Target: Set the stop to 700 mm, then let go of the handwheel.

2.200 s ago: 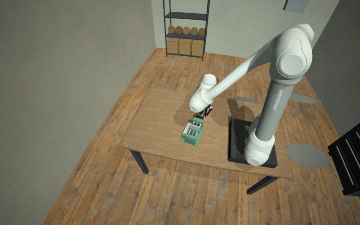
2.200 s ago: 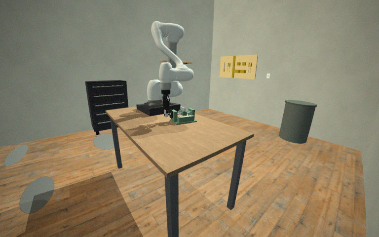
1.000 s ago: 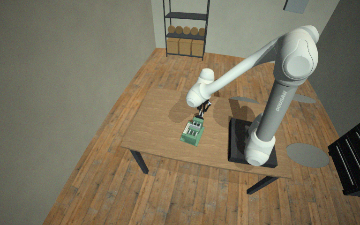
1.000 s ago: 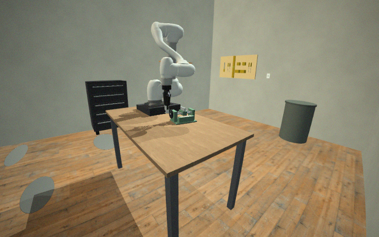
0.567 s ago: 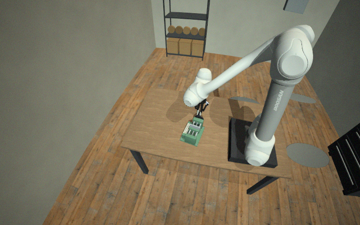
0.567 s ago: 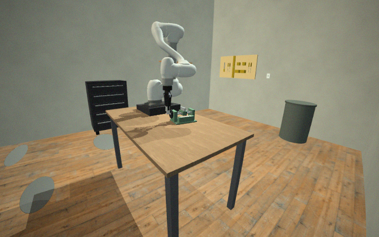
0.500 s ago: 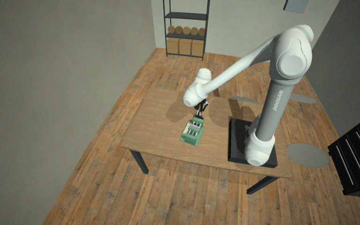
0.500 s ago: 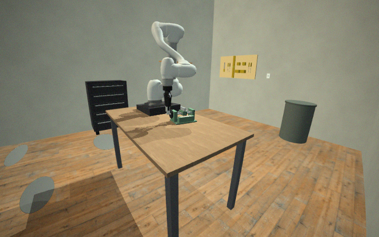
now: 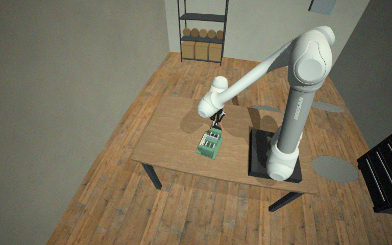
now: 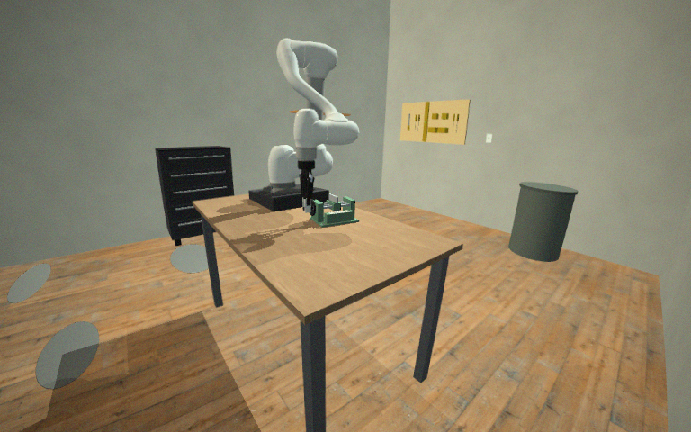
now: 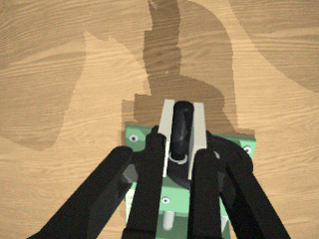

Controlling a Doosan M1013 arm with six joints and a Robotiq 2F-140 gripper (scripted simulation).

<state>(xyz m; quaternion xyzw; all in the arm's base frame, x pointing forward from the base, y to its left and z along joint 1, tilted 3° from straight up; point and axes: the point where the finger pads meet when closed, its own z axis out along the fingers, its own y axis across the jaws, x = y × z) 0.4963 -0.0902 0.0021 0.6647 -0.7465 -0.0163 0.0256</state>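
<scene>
My hand is 150 mm to the right of the green stop fixture and 10 mm above it. From my hand the other things lie so: black crank handle: 20 mm below.
</scene>
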